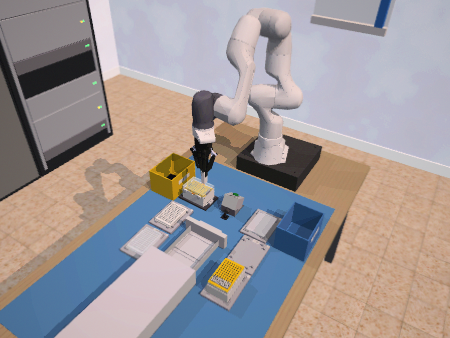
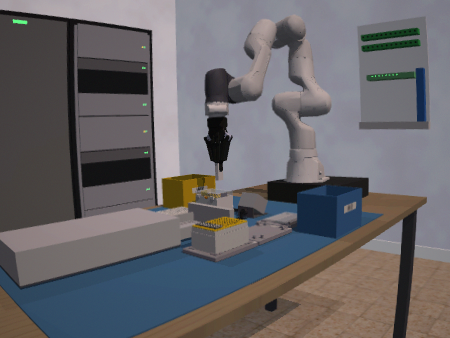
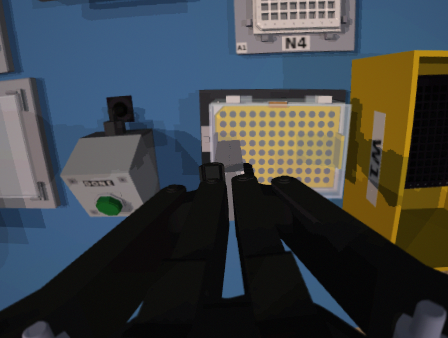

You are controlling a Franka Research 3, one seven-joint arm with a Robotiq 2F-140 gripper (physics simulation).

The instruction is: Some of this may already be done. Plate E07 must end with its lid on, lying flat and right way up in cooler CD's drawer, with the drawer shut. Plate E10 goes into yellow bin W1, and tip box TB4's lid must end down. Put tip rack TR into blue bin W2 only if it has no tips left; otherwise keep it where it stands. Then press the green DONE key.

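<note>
My gripper (image 1: pixel 204 179) (image 2: pixel 219 172) (image 3: pixel 230 158) is shut and empty, above tip box TB4 (image 1: pixel 199 193) (image 2: pixel 215 200) (image 3: pixel 280 145). TB4's clear lid lies down over its yellow tip field. Cooler CD (image 1: pixel 130 295) (image 2: pixel 100 240) has its drawer (image 1: pixel 206 231) (image 2: pixel 210 210) pulled out; no plate shows in it. A white plate (image 1: pixel 172 215) (image 3: pixel 297 15) sits on nest N4. Pale plates (image 1: pixel 145 241) (image 1: pixel 261 223) sit on two other nests; their labels are unreadable. A black gridded plate (image 3: pixel 430 130) is inside yellow bin W1 (image 1: pixel 167 184) (image 2: pixel 180 192) (image 3: pixel 375 100). Tip rack TR (image 1: pixel 227 275) (image 2: pixel 220 235) has a yellow top and seems to hold tips.
The grey key box (image 1: pixel 232 203) (image 2: pixel 252 204) (image 3: pixel 107 155) with the green DONE key (image 1: pixel 235 194) (image 3: pixel 109 205) stands beside TB4. Blue bin W2 (image 1: pixel 295 242) (image 2: pixel 320 215) stands at the right edge of the mat. A bare nest plate (image 1: pixel 248 254) (image 2: pixel 270 235) adjoins the tip rack's nest.
</note>
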